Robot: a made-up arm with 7 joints.
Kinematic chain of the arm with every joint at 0, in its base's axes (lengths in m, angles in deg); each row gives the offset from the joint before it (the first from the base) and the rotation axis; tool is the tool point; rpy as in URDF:
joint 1: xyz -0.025 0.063 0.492 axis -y
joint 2: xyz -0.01 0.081 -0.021 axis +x
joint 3: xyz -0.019 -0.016 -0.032 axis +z
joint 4: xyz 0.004 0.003 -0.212 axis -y
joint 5: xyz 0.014 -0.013 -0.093 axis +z
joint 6: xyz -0.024 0 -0.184 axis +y
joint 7: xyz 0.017 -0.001 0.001 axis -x
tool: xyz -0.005 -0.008 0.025 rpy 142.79 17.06 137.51
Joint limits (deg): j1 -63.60..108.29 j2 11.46..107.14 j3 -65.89..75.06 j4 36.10..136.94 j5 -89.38..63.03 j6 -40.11..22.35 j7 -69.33..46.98
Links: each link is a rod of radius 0.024 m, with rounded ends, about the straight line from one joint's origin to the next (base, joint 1, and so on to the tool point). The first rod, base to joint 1, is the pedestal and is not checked.
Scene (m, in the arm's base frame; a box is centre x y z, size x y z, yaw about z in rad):
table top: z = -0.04
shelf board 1: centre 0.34 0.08 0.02 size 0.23 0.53 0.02 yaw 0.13
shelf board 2: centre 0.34 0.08 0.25 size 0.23 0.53 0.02 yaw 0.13
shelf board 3: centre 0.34 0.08 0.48 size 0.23 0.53 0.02 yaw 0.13
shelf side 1: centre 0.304 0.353 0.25 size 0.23 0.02 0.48 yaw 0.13
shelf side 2: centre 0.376 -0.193 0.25 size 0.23 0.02 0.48 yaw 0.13
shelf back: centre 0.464 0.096 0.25 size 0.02 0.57 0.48 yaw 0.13
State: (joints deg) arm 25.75 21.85 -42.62 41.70 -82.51 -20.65 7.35
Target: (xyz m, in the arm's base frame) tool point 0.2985 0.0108 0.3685
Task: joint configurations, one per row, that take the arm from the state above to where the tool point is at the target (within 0.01 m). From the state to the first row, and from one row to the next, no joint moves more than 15 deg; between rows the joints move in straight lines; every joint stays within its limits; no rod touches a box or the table.
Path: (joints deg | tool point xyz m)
1: 13.99 19.25 -48.44 56.30 -84.23 -25.52 13.11 | 0.1992 0.1099 0.1054
2: 2.23 16.66 -54.26 70.90 -85.94 -30.38 18.87 | 0.1159 0.0405 0.1174
3: -9.54 14.06 -60.07 85.50 -87.66 -35.24 24.63 | 0.0351 -0.0137 0.1607
4: -21.30 11.46 -65.89 100.10 -89.38 -40.11 30.39 | -0.0289 -0.0466 0.2300
5: -9.61 12.23 -63.12 104.22 -89.20 -34.77 26.60 | 0.0322 -0.0371 0.2479
6: 2.07 13.01 -60.34 108.34 -89.02 -29.44 22.81 | 0.0844 -0.0275 0.2791
7: 13.76 13.78 -57.57 112.47 -88.85 -24.10 19.02 | 0.1250 -0.0179 0.3206
8: 25.45 14.56 -54.80 116.59 -88.67 -18.76 15.22 | 0.1524 -0.0083 0.3685
9: 31.16 13.53 -51.79 106.07 -87.85 -19.17 14.13 | 0.2022 -0.0084 0.3632
10: 36.88 12.49 -48.79 95.54 -87.02 -19.58 13.03 | 0.2515 -0.0018 0.3634
11: 42.59 11.46 -45.79 85.02 -86.20 -19.99 11.94 | 0.2985 0.0108 0.3685

